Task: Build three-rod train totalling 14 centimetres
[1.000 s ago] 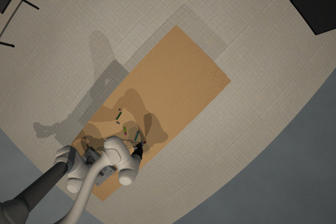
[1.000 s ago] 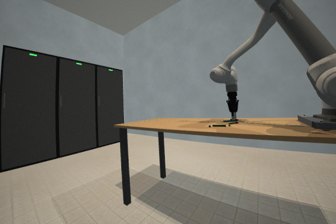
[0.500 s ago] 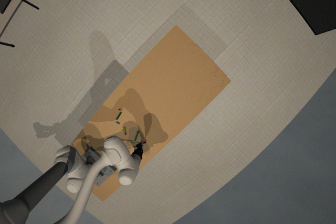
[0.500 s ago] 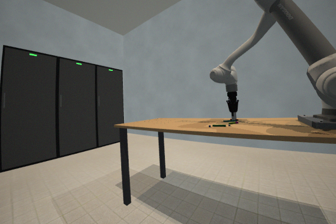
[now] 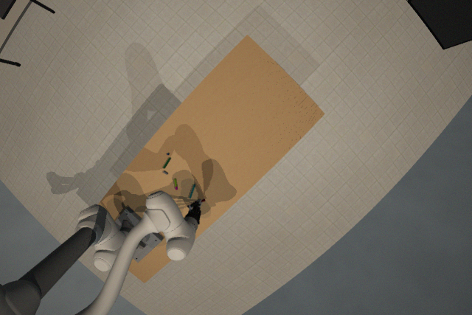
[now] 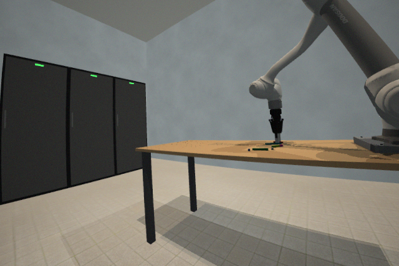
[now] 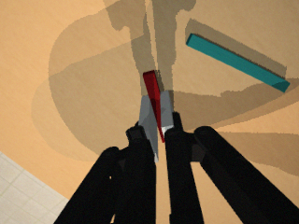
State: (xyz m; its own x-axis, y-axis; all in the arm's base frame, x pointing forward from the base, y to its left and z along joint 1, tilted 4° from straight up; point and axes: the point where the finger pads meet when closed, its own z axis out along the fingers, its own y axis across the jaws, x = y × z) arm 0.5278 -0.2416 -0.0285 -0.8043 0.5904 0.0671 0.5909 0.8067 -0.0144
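The grey rod lies 28 cm to the left of my hand, 3 cm below it and 2 cm ahead of it. Also, from my hand: turquoise rod (8 cm to the left, 3 cm below, 3 cm ahead); magenta rod (17 cm to the left, 3 cm below, 2 cm behind); red rod (3 cm below).
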